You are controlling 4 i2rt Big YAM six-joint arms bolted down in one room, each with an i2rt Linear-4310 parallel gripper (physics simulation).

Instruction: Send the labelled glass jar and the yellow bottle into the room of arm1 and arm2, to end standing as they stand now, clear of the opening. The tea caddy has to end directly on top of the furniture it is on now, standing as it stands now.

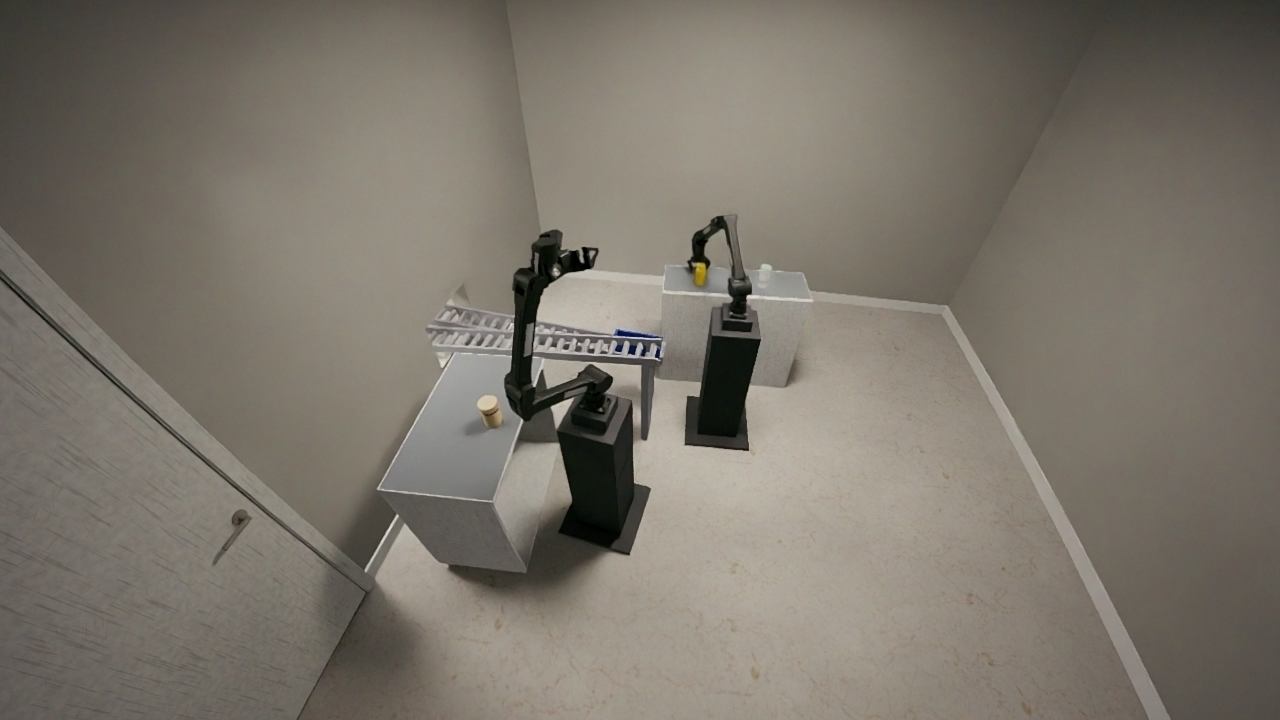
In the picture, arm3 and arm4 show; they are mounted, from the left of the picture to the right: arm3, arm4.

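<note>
The yellow bottle [699,274] stands upright on the back cabinet [731,337], left of the pale, see-through glass jar [765,274], which also stands upright there. The jar's label is too small to make out. The tan tea caddy [489,411] stands upright on the left cabinet [438,461]. Arm4's gripper [699,265] is down at the upper part of the yellow bottle; whether its fingers touch the bottle is too small to tell. Arm3's gripper [591,257] is open and empty, raised high above the conveyor. Arm1 and arm2 do not show.
Two roller conveyor tracks [646,360] run from the opening in the left wall toward the middle, between the cabinets. A blue tray [637,334] is at their right end. Arm3's pedestal [597,474] and arm4's pedestal [729,380] stand on the floor. A door [161,537] is at the left.
</note>
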